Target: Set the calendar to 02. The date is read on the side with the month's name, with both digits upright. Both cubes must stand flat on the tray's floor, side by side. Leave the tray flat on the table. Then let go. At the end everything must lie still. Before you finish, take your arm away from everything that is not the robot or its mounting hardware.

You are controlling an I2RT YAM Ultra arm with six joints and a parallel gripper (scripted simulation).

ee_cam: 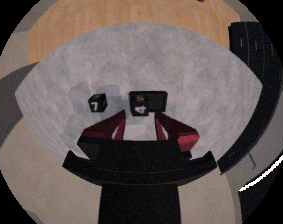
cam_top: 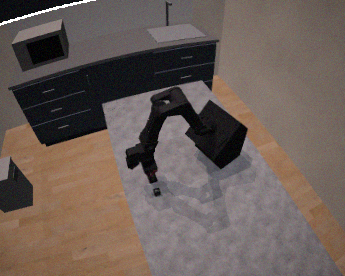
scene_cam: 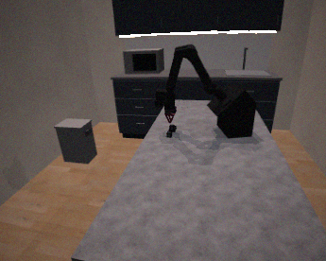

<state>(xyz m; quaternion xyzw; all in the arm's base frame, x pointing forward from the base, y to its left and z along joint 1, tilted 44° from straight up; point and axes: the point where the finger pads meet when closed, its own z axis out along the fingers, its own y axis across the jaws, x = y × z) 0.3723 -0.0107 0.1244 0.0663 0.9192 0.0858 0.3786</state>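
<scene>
My hand is 10 mm past the dark calendar cube and 50 mm above it. Also, from my hand: dark tray 10 mm behind, 20 mm to the right, 70 mm below.
</scene>
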